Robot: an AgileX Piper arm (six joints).
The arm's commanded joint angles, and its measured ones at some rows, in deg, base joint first. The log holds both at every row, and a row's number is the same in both.
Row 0, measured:
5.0 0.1 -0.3 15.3 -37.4 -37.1
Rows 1 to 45, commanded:
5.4 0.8 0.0 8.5 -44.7 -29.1
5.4 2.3 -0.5 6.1 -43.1 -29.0
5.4 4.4 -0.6 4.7 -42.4 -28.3
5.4 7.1 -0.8 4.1 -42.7 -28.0
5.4 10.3 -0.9 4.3 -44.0 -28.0
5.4 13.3 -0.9 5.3 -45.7 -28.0
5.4 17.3 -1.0 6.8 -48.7 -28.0
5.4 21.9 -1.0 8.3 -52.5 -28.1
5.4 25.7 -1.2 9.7 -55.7 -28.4
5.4 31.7 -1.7 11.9 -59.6 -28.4
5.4 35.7 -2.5 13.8 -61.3 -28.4
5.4 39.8 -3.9 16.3 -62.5 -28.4
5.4 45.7 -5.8 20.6 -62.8 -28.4
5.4 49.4 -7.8 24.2 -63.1 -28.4
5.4 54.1 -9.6 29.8 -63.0 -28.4
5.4 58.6 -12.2 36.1 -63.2 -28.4
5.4 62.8 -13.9 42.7 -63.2 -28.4
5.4 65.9 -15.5 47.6 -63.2 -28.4
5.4 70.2 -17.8 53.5 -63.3 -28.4
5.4 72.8 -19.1 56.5 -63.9 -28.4
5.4 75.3 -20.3 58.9 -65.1 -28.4
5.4 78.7 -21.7 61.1 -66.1 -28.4
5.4 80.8 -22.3 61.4 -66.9 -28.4
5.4 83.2 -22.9 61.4 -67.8 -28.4
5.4 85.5 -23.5 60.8 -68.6 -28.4
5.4 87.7 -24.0 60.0 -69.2 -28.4
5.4 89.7 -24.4 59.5 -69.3 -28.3
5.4 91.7 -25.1 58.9 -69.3 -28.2
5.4 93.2 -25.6 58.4 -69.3 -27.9
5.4 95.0 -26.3 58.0 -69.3 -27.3
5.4 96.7 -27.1 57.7 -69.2 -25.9
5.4 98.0 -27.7 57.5 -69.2 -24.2
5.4 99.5 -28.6 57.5 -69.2 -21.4
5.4 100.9 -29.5 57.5 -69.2 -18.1
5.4 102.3 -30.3 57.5 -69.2 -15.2
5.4 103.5 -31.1 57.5 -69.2 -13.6
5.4 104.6 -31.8 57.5 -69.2 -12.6
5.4 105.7 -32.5 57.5 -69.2 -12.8
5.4 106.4 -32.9 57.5 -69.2 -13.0
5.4 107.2 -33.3 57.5 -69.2 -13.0
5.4 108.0 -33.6 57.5 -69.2 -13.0
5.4 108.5 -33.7 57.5 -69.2 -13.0
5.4 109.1 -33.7 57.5 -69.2 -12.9
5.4 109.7 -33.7 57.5 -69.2 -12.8
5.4 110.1 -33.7 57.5 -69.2 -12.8
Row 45, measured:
5.3 108.2 -33.3 58.1 -68.3 -13.4
